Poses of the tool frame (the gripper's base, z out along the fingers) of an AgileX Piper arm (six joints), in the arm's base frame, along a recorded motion.
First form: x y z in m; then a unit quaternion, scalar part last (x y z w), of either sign.
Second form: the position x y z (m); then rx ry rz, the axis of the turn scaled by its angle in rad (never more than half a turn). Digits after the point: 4 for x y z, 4 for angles.
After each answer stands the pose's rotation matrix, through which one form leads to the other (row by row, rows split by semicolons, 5 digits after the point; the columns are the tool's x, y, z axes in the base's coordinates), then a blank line. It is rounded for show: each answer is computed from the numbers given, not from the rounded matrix.
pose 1, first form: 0.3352, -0.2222, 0.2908, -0.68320, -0.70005, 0.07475, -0.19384
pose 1, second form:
0.3352, -0.2222, 0.2908, 1.9161, 1.9634, -0.2096
0.00868 0.98553 0.16926; 0.92758 0.05529 -0.36952; -0.37354 0.16021 -0.91368

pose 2, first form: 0.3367, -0.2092, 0.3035, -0.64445, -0.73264, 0.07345, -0.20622
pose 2, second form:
0.3367, -0.2092, 0.3035, 1.7955, 2.0412, -0.2046
-0.08431 0.97459 0.20750; 0.91401 0.15858 -0.37342; -0.39684 0.15817 -0.90416

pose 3, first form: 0.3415, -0.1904, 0.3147, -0.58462, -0.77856, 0.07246, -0.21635
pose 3, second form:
0.3415, -0.1904, 0.3147, 1.6200, 2.1575, -0.2008
-0.22282 0.94168 0.25216; 0.87898 0.30593 -0.36580; -0.42161 0.14014 -0.89588

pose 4, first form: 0.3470, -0.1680, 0.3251, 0.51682, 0.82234, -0.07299, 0.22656
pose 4, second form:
0.3470, -0.1680, 0.3251, 1.4244, 2.2665, -0.2012
-0.36314 0.88307 0.29717; 0.81693 0.45514 -0.35423; -0.44806 0.11414 -0.88669

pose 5, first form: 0.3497, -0.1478, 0.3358, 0.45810, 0.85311, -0.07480, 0.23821
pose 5, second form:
0.3497, -0.1478, 0.3358, 1.2549, 2.3370, -0.2049
-0.46680 0.81726 0.33791; 0.74599 0.56909 -0.34588; -0.47497 0.09062 -0.87532

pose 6, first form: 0.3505, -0.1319, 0.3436, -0.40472, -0.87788, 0.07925, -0.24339
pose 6, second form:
0.3505, -0.1319, 0.3436, 1.1057, 2.3984, -0.2165
-0.55392 0.74918 0.36319; 0.67202 0.65984 -0.33616; -0.49149 0.05787 -0.86896

